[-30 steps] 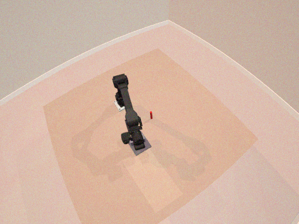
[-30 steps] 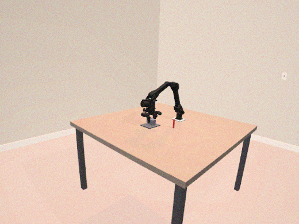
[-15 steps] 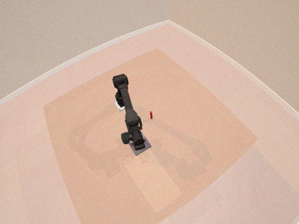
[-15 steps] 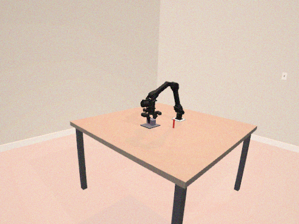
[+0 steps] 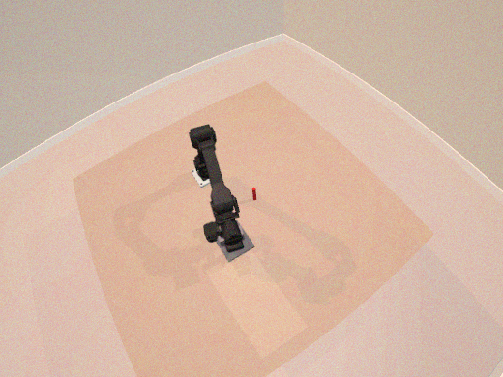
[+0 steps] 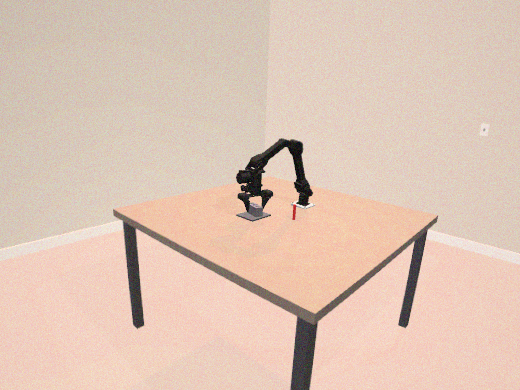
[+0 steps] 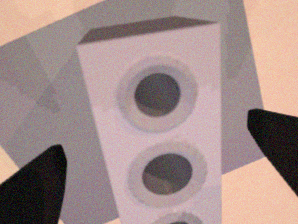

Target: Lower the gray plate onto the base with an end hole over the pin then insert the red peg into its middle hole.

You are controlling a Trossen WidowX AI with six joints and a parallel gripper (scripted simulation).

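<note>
The gray plate is 2 cm above my gripper tip. The rest, counted from my gripper tip: red peg (9 cm behind, 18 cm to the left, 1 cm above); gray base (1 cm ahead, 1 cm to the left, 2 cm below).
</note>
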